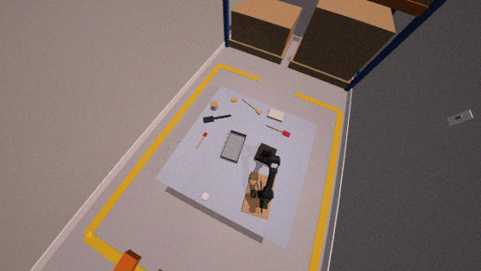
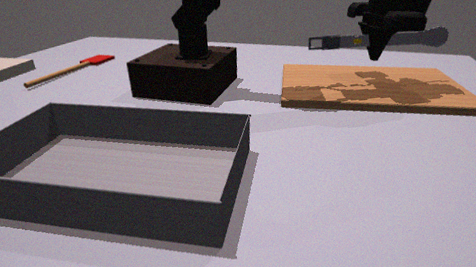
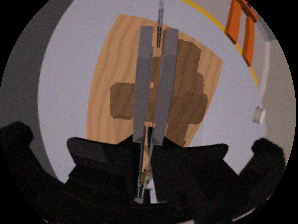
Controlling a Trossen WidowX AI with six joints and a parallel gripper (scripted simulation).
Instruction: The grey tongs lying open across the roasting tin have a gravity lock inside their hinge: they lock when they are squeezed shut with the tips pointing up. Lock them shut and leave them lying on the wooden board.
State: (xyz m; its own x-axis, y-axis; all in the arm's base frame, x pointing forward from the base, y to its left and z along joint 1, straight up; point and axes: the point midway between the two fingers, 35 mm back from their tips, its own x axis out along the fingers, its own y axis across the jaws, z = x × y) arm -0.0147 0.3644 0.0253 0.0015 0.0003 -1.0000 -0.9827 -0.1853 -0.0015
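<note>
Right now my gripper tip is 5 cm above the wooden board. The rest, counted from my gripper tip: grey roasting tin: 40 cm to the right, 34 cm ahead, 3 cm below; then white disc: 47 cm ahead, 13 cm to the left, 4 cm below; then yellow lock piece: 4 cm to the right, 4 cm above, 1 cm ahead.
</note>
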